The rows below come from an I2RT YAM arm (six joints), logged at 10 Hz.
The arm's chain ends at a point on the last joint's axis. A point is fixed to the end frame.
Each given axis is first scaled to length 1.
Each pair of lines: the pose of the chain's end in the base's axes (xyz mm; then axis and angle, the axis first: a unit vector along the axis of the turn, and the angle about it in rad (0 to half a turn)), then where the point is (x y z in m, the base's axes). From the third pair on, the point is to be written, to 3 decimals.
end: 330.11, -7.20, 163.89, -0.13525, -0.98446, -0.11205, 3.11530
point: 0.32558 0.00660 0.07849
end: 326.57, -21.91, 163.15, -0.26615, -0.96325, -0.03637, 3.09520
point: 0.31815 -0.01899 0.07698
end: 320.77, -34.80, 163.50, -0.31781, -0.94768, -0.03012, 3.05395
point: 0.309 -0.031 0.078
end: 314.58, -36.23, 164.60, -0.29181, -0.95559, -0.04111, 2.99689
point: 0.298 -0.030 0.080
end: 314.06, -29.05, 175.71, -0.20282, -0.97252, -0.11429, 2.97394
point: 0.298 -0.012 0.092
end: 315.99, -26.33, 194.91, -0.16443, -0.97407, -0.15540, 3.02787
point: 0.306 -0.004 0.112
